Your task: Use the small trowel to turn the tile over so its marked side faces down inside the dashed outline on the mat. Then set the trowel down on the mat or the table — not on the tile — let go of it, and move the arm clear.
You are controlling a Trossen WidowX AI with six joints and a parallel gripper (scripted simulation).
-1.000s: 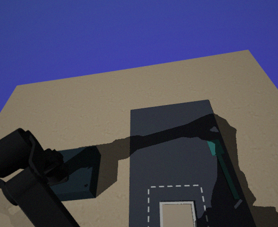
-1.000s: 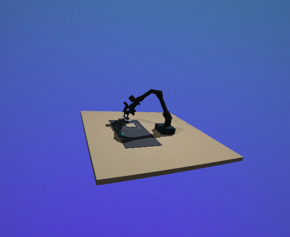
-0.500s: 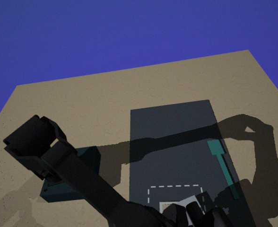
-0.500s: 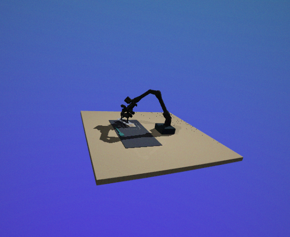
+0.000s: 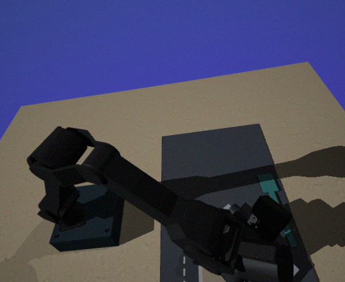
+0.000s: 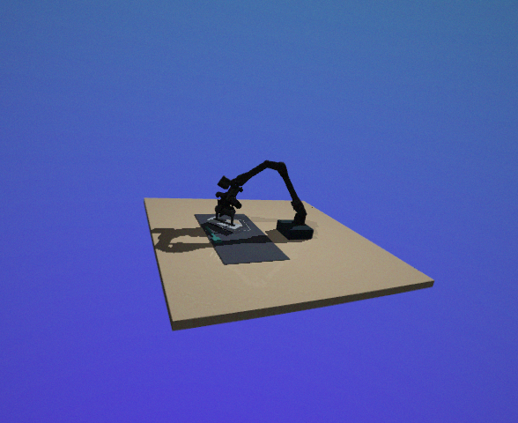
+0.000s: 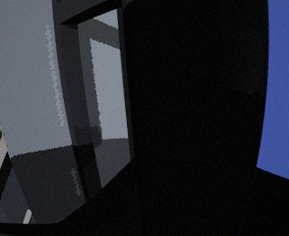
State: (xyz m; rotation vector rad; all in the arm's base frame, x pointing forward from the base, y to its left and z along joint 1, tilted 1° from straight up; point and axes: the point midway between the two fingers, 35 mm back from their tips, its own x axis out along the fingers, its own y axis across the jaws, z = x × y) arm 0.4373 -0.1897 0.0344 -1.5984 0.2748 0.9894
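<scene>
Now: the teal trowel 80 mm ahead of my gripper tip, 110 mm to the left of it and 70 mm below it. The rest, counted from my gripper tip: tile (120 mm behind, 30 mm to the right, 70 mm below); dark mat (60 mm behind, 110 mm to the left, 100 mm below).
</scene>
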